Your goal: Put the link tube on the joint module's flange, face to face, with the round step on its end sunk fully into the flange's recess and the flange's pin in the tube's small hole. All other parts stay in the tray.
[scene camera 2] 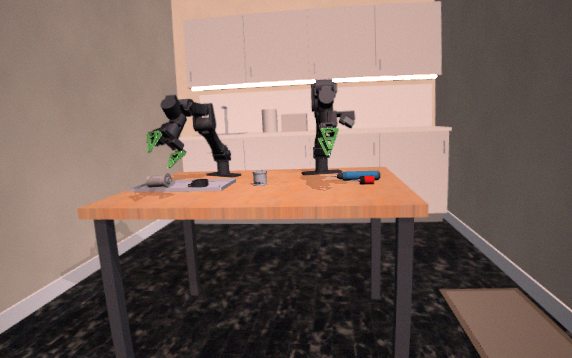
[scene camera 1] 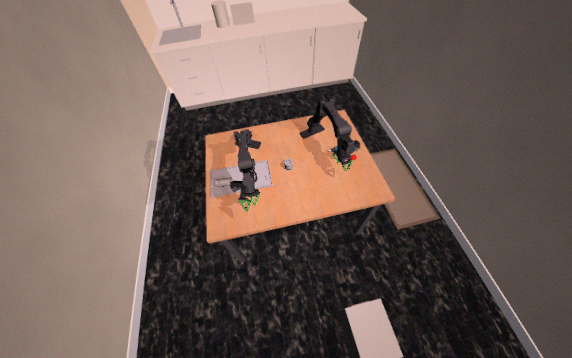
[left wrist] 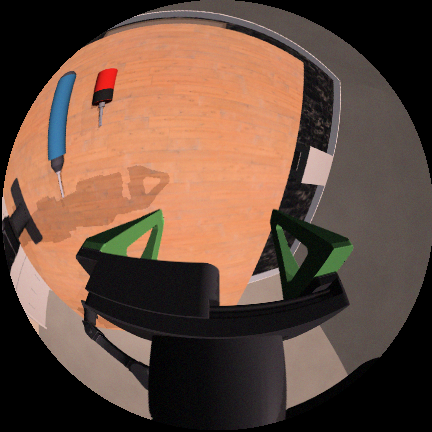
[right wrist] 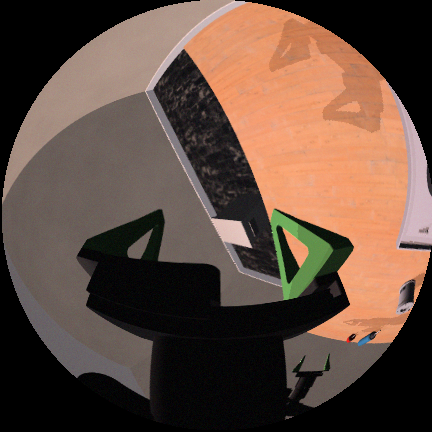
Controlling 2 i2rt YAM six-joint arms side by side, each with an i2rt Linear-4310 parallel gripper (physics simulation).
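Places are measured from the left arm's base along level axes (x ahead, y left, z up), in millimetres.
Where they show: left gripper, fingertip midpoint: [scene camera 2: 328, 152] [scene camera 1: 342, 167] [left wrist: 216, 214] [right wrist: 316, 354]; right gripper, fingertip midpoint: [scene camera 2: 159, 160] [scene camera 1: 250, 208] [right wrist: 217, 214]; left arm's base, link origin: [scene camera 2: 321, 173] [scene camera 1: 312, 131] [left wrist: 24, 212]; right arm's base, link origin: [scene camera 2: 223, 175] [left wrist: 89, 309].
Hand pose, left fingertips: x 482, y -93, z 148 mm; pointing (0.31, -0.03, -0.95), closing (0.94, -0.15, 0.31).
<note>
Each offset is from my left fingertips to the top centre of the thing. "pt": to the spot under its first point. Level surfaces: height alone.
The joint module @(264 mm back, 239 mm right, 84 mm down) [scene camera 1: 288, 164] [scene camera 2: 260, 177] [right wrist: 406, 297] is a short grey cylinder standing upright near the middle of the table; its flange details are too small to tell. The link tube, a light grey cylinder @(351 mm back, 686 mm right, 81 mm down) [scene camera 1: 222, 183] [scene camera 2: 159, 180], lies on its side on the grey tray [scene camera 1: 265, 176] [scene camera 2: 220, 186] at the left of the pictures. My right gripper [scene camera 1: 251, 206] [scene camera 2: 160, 159] [right wrist: 217, 214] is open and empty, above the tray's front side. My left gripper [scene camera 1: 341, 163] [scene camera 2: 328, 154] [left wrist: 216, 214] is open and empty, above the table at the right of the pictures.
A black part @(pt 266 mm back, 505 mm right, 125 mm down) [scene camera 2: 198, 183] lies on the tray, right of the tube. A blue-handled tool @(pt 180 mm back, 193 mm left, 123 mm down) [scene camera 2: 361, 175] [left wrist: 59, 117] and a red-and-black screwdriver @(106 mm back, 167 mm left, 114 mm down) [scene camera 2: 367, 180] [left wrist: 106, 82] lie on the table @(148 mm down) [scene camera 1: 300, 200] at the right, near the left gripper.
</note>
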